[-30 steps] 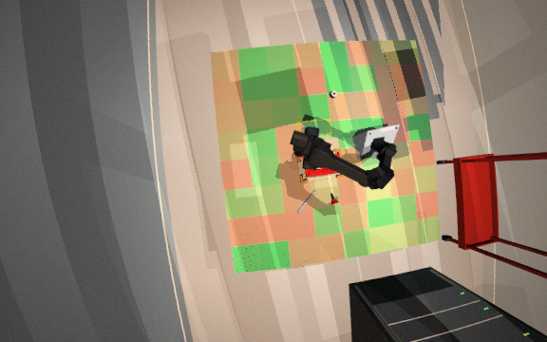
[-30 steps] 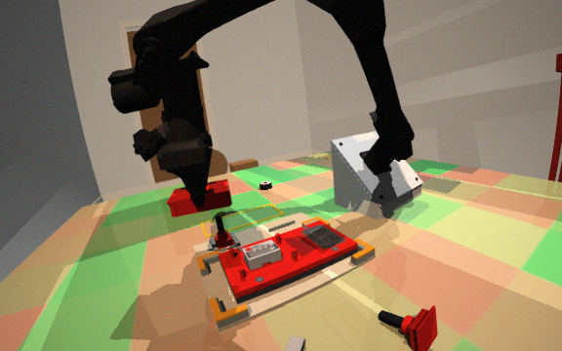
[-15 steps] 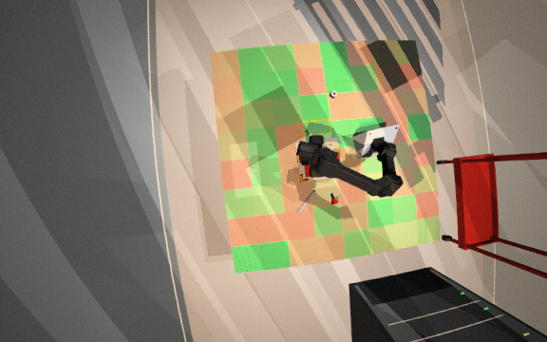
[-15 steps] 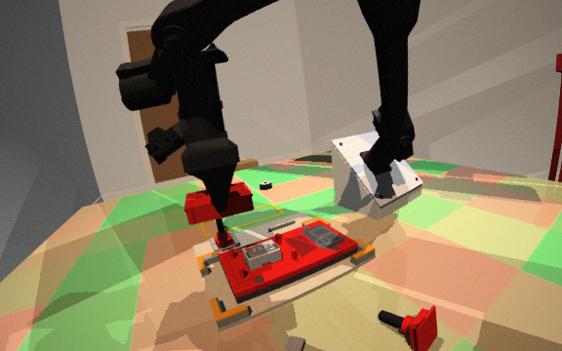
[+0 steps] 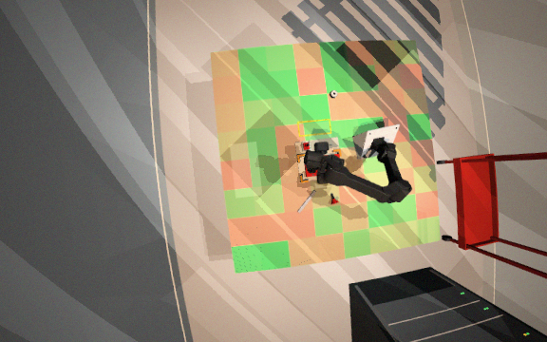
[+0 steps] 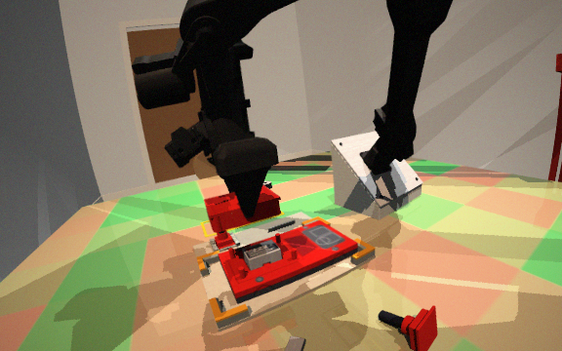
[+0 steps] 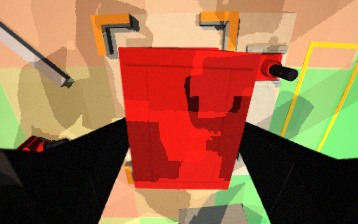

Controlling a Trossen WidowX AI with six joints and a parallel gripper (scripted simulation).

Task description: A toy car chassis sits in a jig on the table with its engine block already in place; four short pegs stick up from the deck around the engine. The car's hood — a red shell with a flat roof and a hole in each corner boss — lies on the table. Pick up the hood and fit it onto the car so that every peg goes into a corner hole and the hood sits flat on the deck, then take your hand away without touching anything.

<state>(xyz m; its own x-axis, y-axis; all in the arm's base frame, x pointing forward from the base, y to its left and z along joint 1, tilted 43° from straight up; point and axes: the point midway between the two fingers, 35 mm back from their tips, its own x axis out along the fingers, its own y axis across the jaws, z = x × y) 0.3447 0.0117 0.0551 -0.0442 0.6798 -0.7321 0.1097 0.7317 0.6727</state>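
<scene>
The white engine block is 80 mm below my gripper tip, 20 mm to the left of it and 10 mm behind it. The rest, counted from my gripper tip: black ring (370 mm to the right, 200 mm behind, 100 mm below); then red hood (10 mm above); then grey bar (200 mm to the left, 100 mm below, 70 mm ahead).
</scene>
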